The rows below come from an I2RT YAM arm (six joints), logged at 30 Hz.
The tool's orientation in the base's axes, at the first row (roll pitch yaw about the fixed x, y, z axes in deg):
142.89 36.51 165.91
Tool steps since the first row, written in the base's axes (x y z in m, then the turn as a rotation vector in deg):
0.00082 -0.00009 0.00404 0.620 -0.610 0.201
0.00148 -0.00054 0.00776 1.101 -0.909 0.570
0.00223 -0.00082 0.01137 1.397 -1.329 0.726
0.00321 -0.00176 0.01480 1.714 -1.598 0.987
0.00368 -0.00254 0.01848 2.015 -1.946 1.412
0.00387 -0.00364 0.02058 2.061 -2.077 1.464
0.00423 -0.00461 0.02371 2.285 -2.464 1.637
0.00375 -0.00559 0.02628 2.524 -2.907 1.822
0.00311 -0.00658 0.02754 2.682 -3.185 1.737
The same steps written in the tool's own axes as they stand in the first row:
-0.00306 0.00176 -0.00213 -0.722 -0.523 -0.039
-0.00588 0.00307 -0.00433 -1.375 -0.676 -0.124
-0.00866 0.00446 -0.00632 -1.781 -1.007 -0.241
-0.01165 0.00517 -0.00836 -2.236 -1.161 -0.343
-0.01436 0.00621 -0.01080 -2.792 -1.301 -0.596
-0.01597 0.00625 -0.01255 -2.884 -1.396 -0.663
-0.01831 0.00688 -0.01479 -3.237 -1.679 -0.819
-0.01965 0.00735 -0.01719 -3.620 -2.008 -1.001
-0.02010 0.00721 -0.01886 -3.747 -2.313 -0.981

